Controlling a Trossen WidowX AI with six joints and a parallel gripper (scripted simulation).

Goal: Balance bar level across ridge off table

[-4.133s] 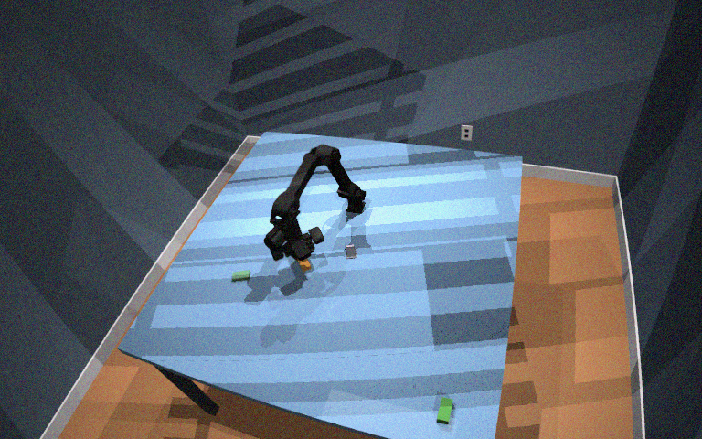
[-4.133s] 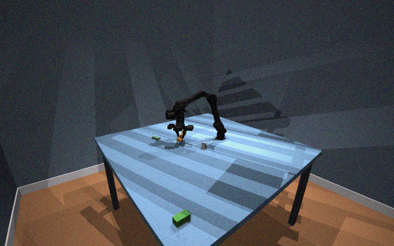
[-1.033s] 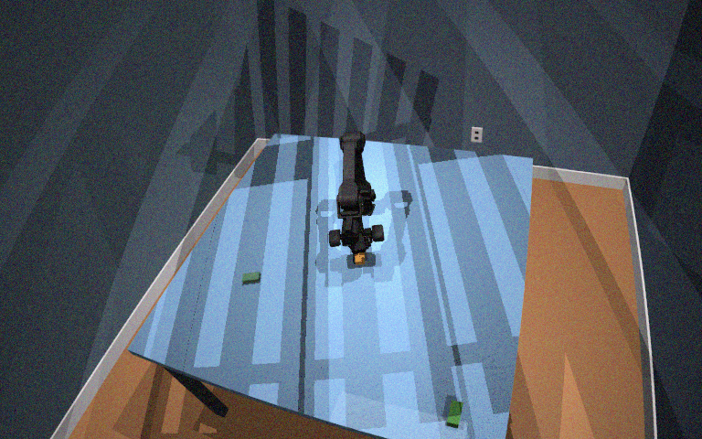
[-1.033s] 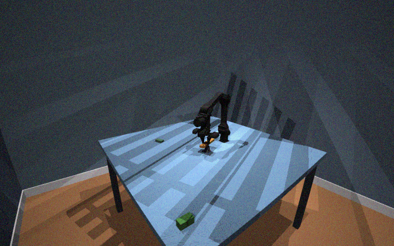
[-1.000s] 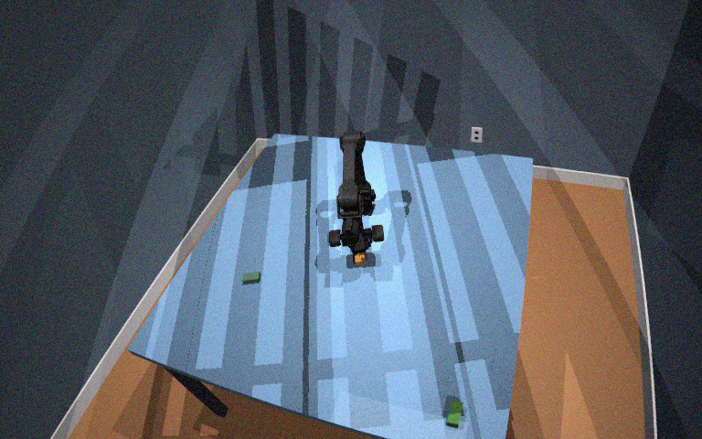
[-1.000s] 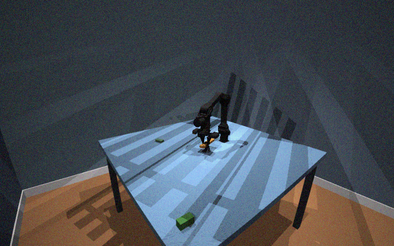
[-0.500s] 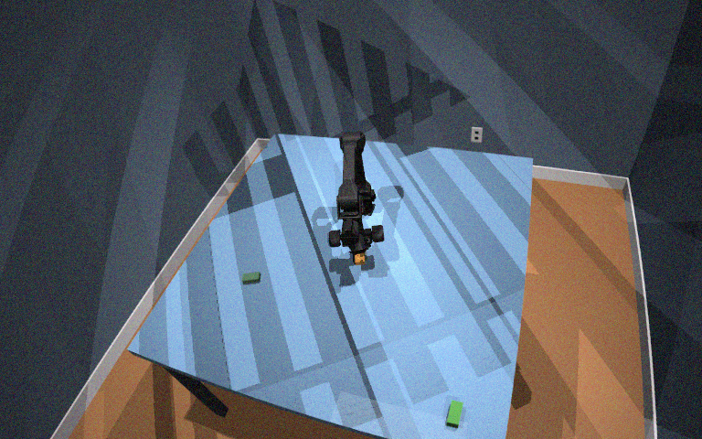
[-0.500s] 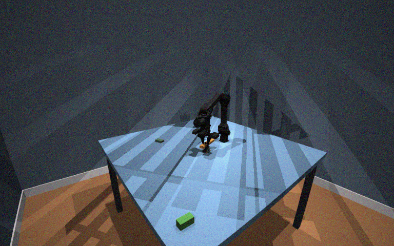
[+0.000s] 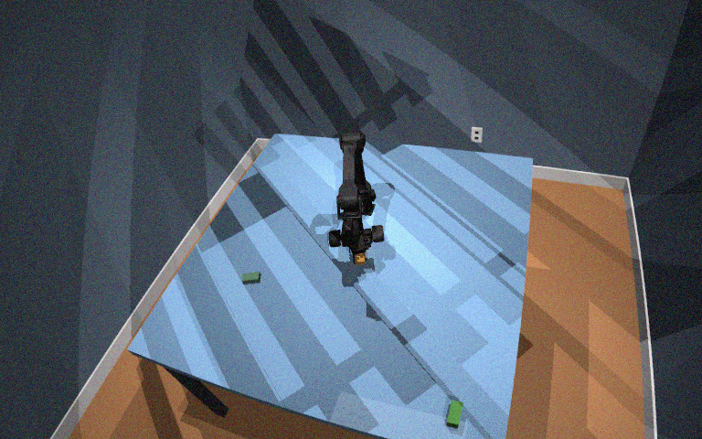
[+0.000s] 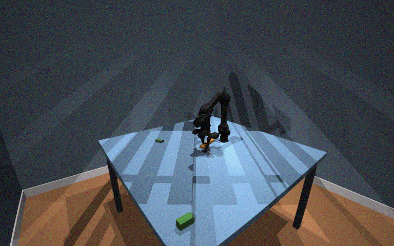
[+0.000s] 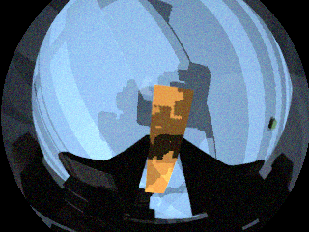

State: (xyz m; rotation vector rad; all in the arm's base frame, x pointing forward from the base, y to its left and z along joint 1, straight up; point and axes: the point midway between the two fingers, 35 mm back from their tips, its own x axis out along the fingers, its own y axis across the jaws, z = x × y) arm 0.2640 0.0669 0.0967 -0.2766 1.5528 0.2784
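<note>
My gripper tip is now 30 mm past the orange bar and 10 mm to the left of it. From my gripper tip the other things lie so: flat light green block (170 mm ahead, 380 mm to the right, 50 mm below); darker green block (480 mm ahead, 430 mm to the left, 50 mm below).
</note>
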